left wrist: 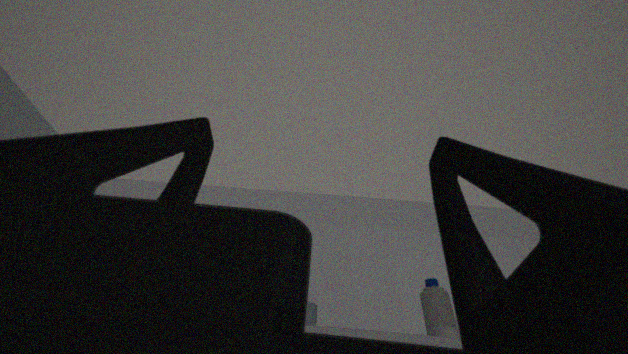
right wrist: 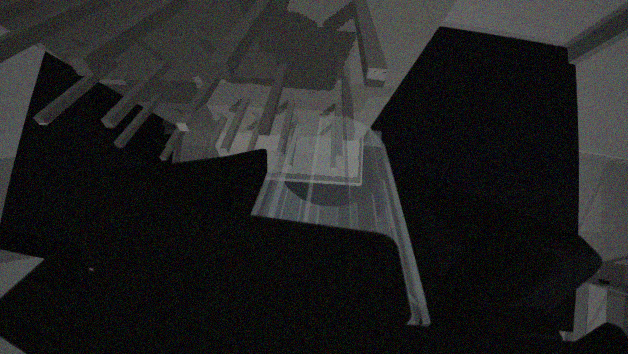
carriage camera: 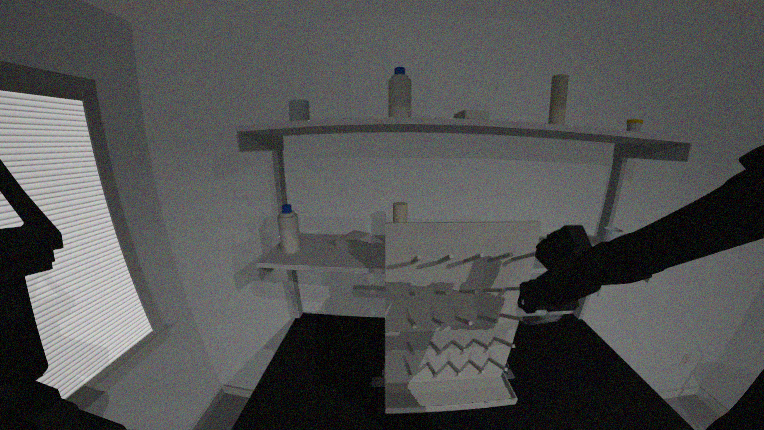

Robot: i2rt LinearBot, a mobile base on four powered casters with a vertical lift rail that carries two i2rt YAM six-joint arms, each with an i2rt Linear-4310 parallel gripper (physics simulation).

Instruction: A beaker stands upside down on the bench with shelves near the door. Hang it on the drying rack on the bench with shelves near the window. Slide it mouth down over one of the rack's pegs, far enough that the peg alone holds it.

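Frame: origin at the left arm's base, x ahead, y left, z up, level; centimetres.
Where they show: left gripper, between the fingertips: point(left wrist: 321, 141); right gripper, between the fingertips: point(right wrist: 333, 169) point(carriage camera: 531, 303).
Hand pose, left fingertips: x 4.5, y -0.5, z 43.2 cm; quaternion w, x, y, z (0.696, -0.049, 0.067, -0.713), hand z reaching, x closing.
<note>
After its pixels a point has its place.
The drying rack point(carriage camera: 465, 235) {z 18.5, x 54.4, y -55.0 cm} point(right wrist: 65, 103) {z -4.7, x 45.7, y -41.3 cm} is a pale upright board with rows of pegs and a tray at its foot, standing on the dark bench. My right gripper point(right wrist: 333, 169) {z 5.6, x 40.3, y -69.8 cm} is shut on the clear beaker point(right wrist: 350, 215) {z 10.7, x 38.2, y -70.3 cm} point(carriage camera: 548, 319) {z 7.4, x 32.3, y -68.8 cm}, beside the right edge of the rack in the carriage view. In the right wrist view the beaker's lipped edge is at the lower right; pegs show beyond and through its glass. No peg can be made out inside it. My left gripper point(left wrist: 321, 141) {z 43.2, x 4.5, y -0.5 cm} is open and empty, facing the wall, away from the rack.
The bench point(carriage camera: 331, 368) {z -41.3, x 58.6, y -11.1 cm} has an upper shelf point(carriage camera: 342, 129) {z 48.1, x 74.1, y -17.8 cm} with bottles and jars and a lower shelf point(carriage camera: 320, 266) {z 4.3, x 61.3, y -11.1 cm} behind the rack. A blue-capped bottle point(carriage camera: 289, 232) {z 12.8, x 69.9, y 2.5 cm} stands at the lower shelf's left. A window with blinds point(carriage camera: 69, 213) {z 23.3, x 55.2, y 95.2 cm} is at the left.
</note>
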